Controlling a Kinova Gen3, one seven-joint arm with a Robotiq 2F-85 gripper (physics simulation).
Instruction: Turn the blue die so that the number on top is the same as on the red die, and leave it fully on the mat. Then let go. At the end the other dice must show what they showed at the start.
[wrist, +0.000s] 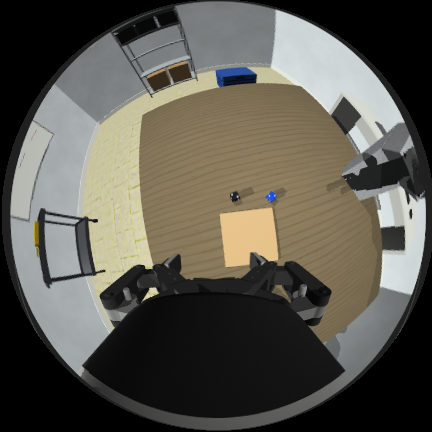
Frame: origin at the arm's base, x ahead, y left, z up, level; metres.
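Seen in the pictures: gripper, between the fingertips: (214, 261).
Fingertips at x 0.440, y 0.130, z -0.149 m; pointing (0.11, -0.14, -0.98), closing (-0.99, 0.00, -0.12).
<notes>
Offsets run from my fingertips to a thing's middle. Level surfaces: height alone.
The blue die @(dx -0.130, dy -0.124, dz -0.165 m) (271, 196) lies on the table just beyond the far right corner of the mat, off it. Its pips are too small to read. The tan square mat @(dx -0.068, dy -0.020, dz -0.173 m) (249, 237) lies in front of it, partly behind my right finger. The red die does not show in the wrist view, so its top number cannot be seen. The black die @(dx -0.033, dy -0.127, dz -0.165 m) (235, 196) lies beyond the far edge of the mat, left of the blue die; its pips are not readable. My gripper (214, 261) is open and empty, above the table, with both dice ahead of and apart from its fingers.
The brown wooden table @(dz -0.175 m) (220, 140) stretches beyond the dice. A grey and black piece of machinery (380, 167) stands at the right side, over the table's right part. A shelf rack, a blue box (236, 76) and a dark chair-like frame stand off the table.
</notes>
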